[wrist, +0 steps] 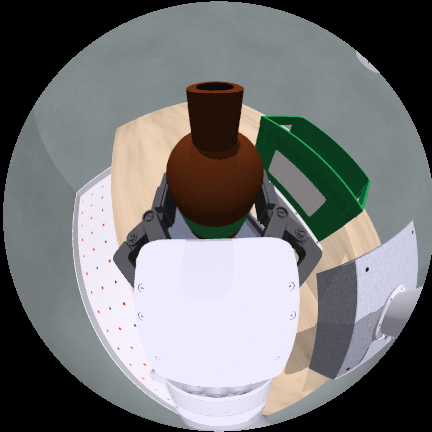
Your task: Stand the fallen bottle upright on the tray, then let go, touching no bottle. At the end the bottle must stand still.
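Frame: origin at the arm's base, x ahead, y left, z up, level; millimetres.
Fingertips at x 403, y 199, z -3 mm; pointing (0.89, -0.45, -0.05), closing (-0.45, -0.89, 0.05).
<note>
Offsets run from my fingertips to a thing's top centre. "spot": to the spot under its first point. Level surfaces: height alone.
The brown bottle @[10 mm back, 5 mm left, 91 mm up] [215,175] with a green label fills the middle of the wrist view. Its open neck points to the top of the view, and its lower end is hidden behind the white gripper body. My gripper [214,179] is shut on the bottle, with one dark finger on each side of its body. Parts of the blue-grey tray @[spot: 50 mm ahead, 58 mm left, 179 mm down] [178,231] show behind the bottle, between the fingers. Whether the bottle's base touches the tray is hidden.
A green crate @[13 mm ahead, 285 mm right, 9 mm down] [336,213] with a grey panel stands on the wooden table @[184 mm down] [137,150] at the right. A grey box-shaped base [336,320] with a pale arm stands at the lower right. A white dotted board [95,250] runs along the left edge.
</note>
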